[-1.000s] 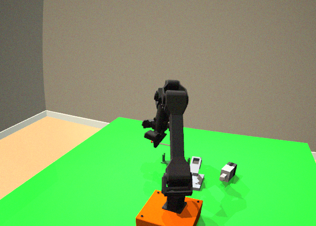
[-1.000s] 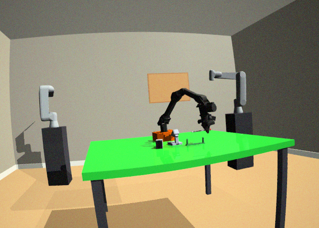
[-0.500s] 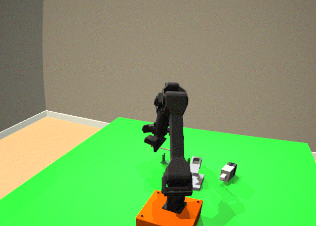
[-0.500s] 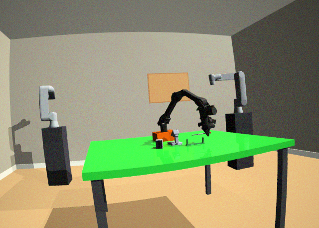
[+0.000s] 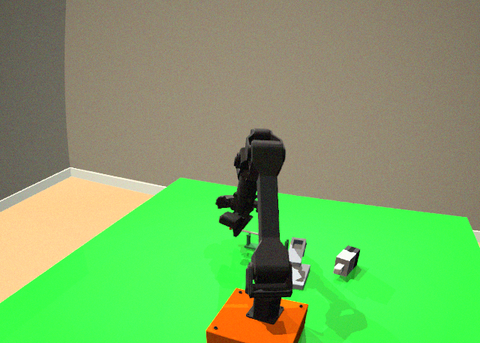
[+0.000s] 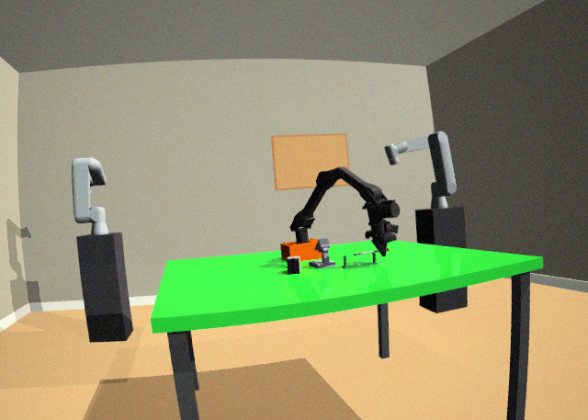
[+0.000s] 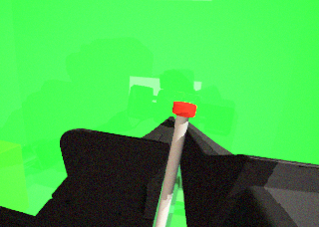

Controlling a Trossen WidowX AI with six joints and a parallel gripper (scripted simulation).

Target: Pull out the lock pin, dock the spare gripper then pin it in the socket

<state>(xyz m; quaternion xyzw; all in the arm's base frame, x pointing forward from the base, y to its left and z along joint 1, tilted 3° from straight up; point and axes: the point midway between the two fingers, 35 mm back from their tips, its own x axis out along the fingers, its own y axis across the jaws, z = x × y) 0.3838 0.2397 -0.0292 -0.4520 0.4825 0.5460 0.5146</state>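
My gripper tip is now 10 cm to the left of the pin cradle. From my gripper tip the other things lie so: socket (10 cm behind, 22 cm to the right, 3 cm above); spare gripper (3 cm behind, 36 cm to the right).
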